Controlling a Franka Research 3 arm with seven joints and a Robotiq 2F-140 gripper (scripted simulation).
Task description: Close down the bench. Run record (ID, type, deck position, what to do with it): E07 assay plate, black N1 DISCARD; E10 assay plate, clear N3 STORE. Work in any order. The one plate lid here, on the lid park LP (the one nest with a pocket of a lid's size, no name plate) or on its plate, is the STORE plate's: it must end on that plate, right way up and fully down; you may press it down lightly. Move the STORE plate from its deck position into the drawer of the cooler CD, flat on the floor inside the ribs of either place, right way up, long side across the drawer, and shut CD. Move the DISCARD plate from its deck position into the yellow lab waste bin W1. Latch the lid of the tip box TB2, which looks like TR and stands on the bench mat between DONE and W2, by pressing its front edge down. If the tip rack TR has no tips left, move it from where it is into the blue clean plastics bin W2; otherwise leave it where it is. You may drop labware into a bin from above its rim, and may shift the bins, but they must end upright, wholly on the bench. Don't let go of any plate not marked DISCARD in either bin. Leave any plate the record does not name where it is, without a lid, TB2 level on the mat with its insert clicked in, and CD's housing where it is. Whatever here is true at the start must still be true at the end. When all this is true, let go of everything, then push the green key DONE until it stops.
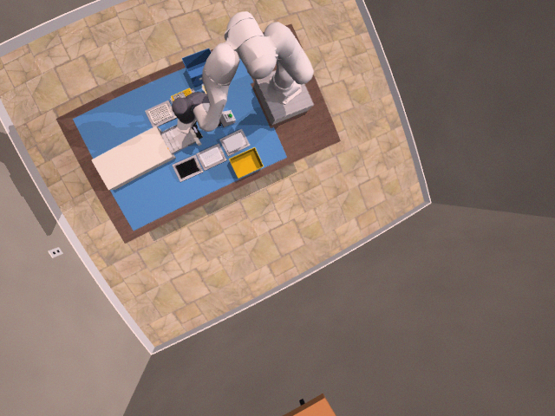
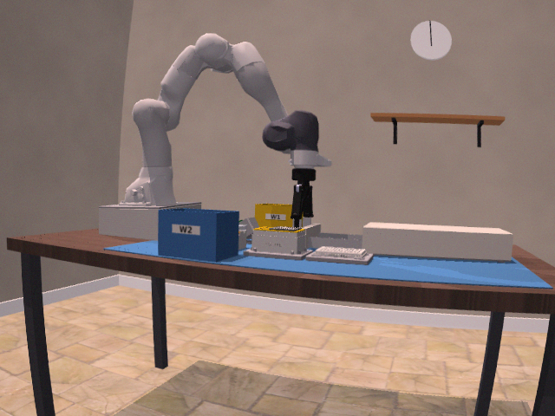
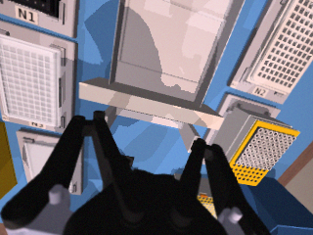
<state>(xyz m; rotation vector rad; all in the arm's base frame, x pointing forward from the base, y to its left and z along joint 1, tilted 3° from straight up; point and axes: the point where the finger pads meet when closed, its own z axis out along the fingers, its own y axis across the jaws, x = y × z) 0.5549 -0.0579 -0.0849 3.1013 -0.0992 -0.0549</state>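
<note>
The white plate lid lies 17 cm behind my hand, 19 cm to the left of it and 3 cm below it. Also, from my hand: tip rack TR: 3 cm behind, 19 cm to the right, 1 cm above; then grey nest N3: 1 cm ahead, 20 cm to the left, 4 cm below; then drawer: 16 cm ahead, 1 cm to the right, 2 cm below.
</note>
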